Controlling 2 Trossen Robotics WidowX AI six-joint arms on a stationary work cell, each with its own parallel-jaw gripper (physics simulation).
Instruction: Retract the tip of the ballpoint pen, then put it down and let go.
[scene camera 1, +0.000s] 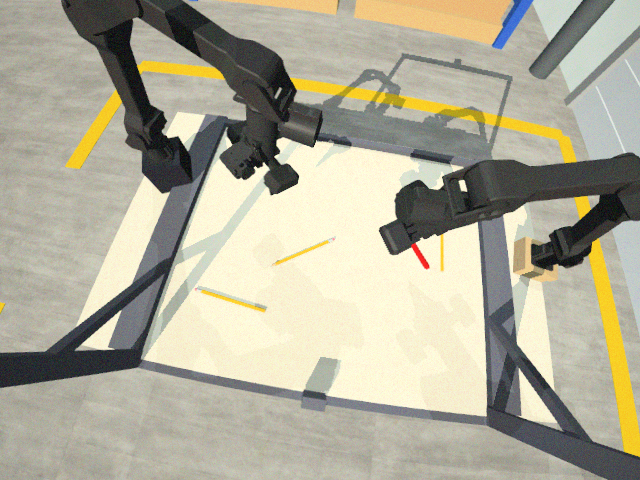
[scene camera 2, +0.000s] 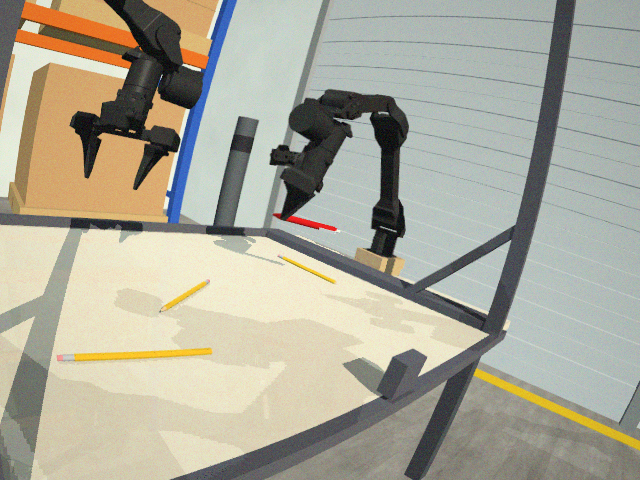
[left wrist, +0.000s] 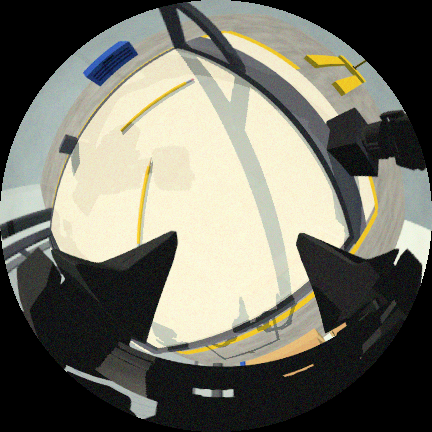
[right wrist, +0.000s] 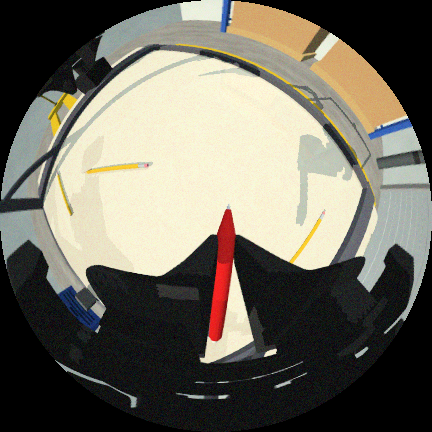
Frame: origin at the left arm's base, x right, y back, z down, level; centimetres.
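Seen in the pictures: left gripper, between the fingertips: (scene camera 1: 261, 180) (scene camera 2: 110, 183) (left wrist: 240, 238); right gripper, between the fingertips: (scene camera 1: 402, 230) (scene camera 2: 283, 219) (right wrist: 224, 240); left arm's base, origin of its link: (scene camera 1: 160, 153) (left wrist: 368, 140); right arm's base, origin of its link: (scene camera 1: 541, 257) (scene camera 2: 381, 253).
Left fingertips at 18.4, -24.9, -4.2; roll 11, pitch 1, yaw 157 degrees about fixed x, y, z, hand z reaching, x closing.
Observation:
Pixels of each thing's top centre, then the offset from my left fingertips to it, as dx, dy, dz. Level surfaces: height alone.
- red ballpoint pen, centre of its top: (right wrist: 218, 300) (scene camera 2: 306, 218) (scene camera 1: 414, 244) +23.4, -30.0, +1.1
- table, height of its surface: dz +14.8
- dark block, centre of its top: (scene camera 2: 409, 355) (scene camera 1: 313, 403) (right wrist: 80, 302) (left wrist: 61, 143) +49.1, +0.0, +9.1
The red ballpoint pen (scene camera 1: 420, 256) (scene camera 2: 307, 222) (right wrist: 218, 304) is held above the table (scene camera 1: 372, 289) (scene camera 2: 289, 356), tilted slightly. In the right wrist view its dark red cone, with a small grey point, faces away from the wrist. In scene camera 2 its far end is whitish. Whether the tip is out or in is too small to tell. My right gripper (scene camera 2: 285, 217) (right wrist: 224, 240) is shut on the pen near the cone. My left gripper (scene camera 2: 111, 182) (left wrist: 240, 238) is open and empty, high over the back left of the table in scene camera 1.
Three yellow pencils lie on the table: one pencil (scene camera 1: 305, 251) (scene camera 2: 184, 296) near the middle, one pencil (scene camera 1: 232, 300) (scene camera 2: 134, 354) at front left, one pencil (scene camera 1: 442, 253) (scene camera 2: 306, 269) beside the right arm. A dark block (scene camera 1: 314, 399) (scene camera 2: 403, 372) stands at the front edge. Dark frame bars border the table.

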